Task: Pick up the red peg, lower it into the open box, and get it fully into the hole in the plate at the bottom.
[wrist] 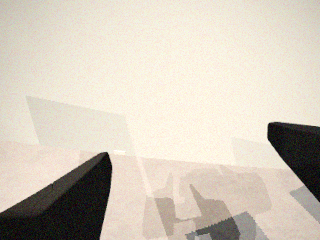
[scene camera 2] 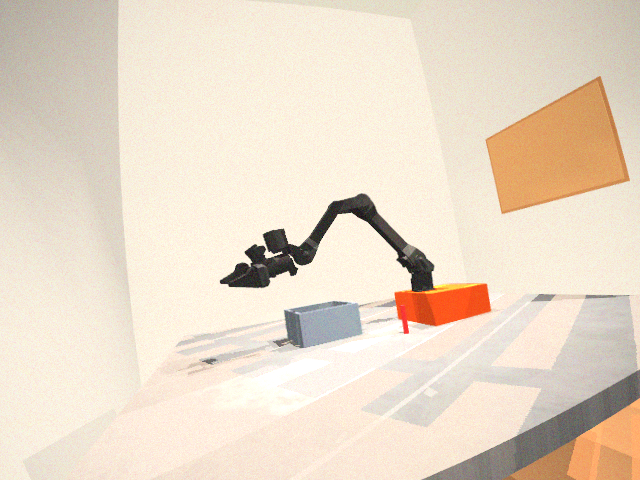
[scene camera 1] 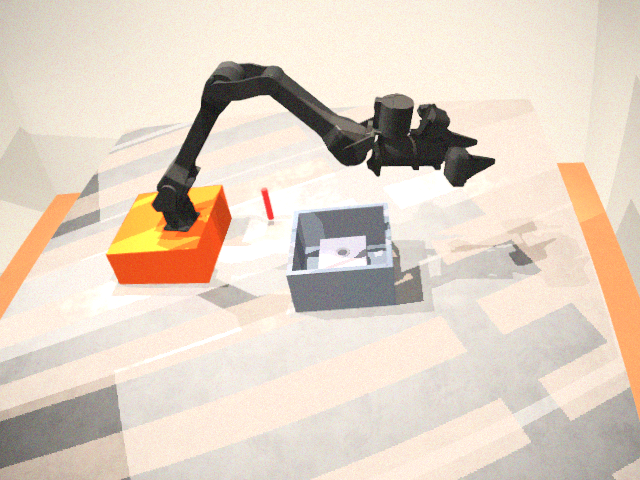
My gripper shows in the wrist view, in scene camera 2 and in scene camera 1 (485,151). A grey box shows in scene camera 2 (311,325) and in scene camera 1 (312,290); in the wrist view it is out of frame. A plate shows in scene camera 1 (349,251); in the wrist view it is out of frame, in scene camera 2 it is hidden by the grey box. One and the same spot on my gripper: (wrist: 79,198) is (scene camera 2: 239,277).
